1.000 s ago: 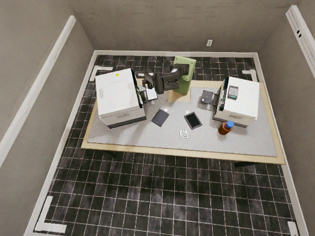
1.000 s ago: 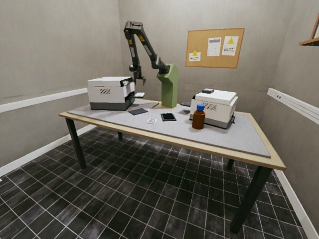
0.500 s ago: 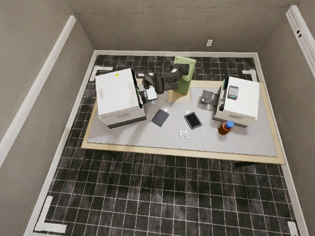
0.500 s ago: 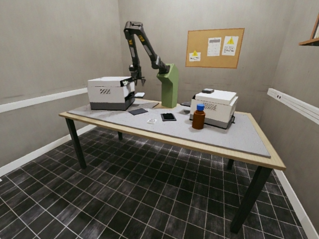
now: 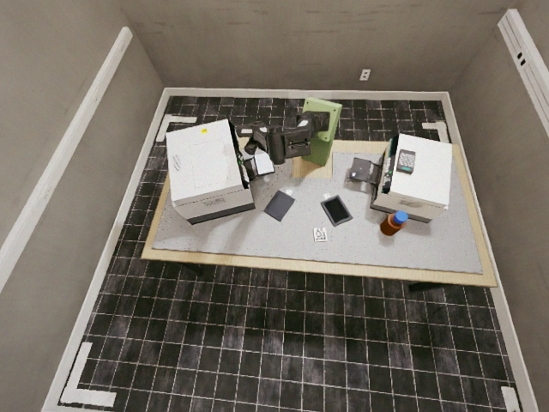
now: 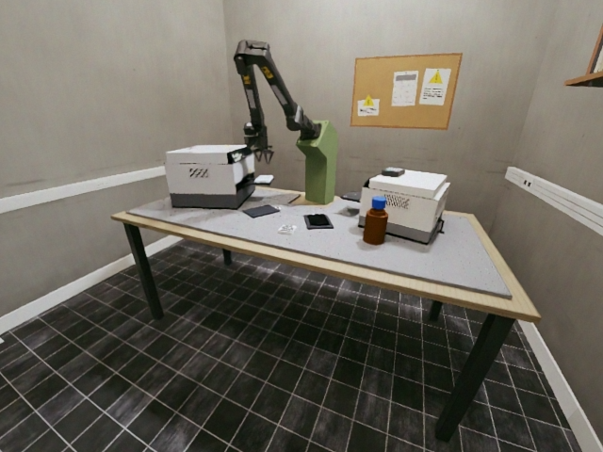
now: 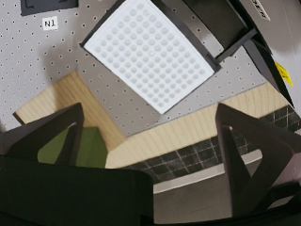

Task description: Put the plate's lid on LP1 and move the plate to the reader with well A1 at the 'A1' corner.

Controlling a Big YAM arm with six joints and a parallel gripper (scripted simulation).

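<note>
My gripper is now 11 cm above the white well plate. Round my hand: brown capped bottle 69 cm to the left, 33 cm ahead, 12 cm below; dark flat lid 41 cm to the left, 23 cm ahead, 22 cm below.
</note>
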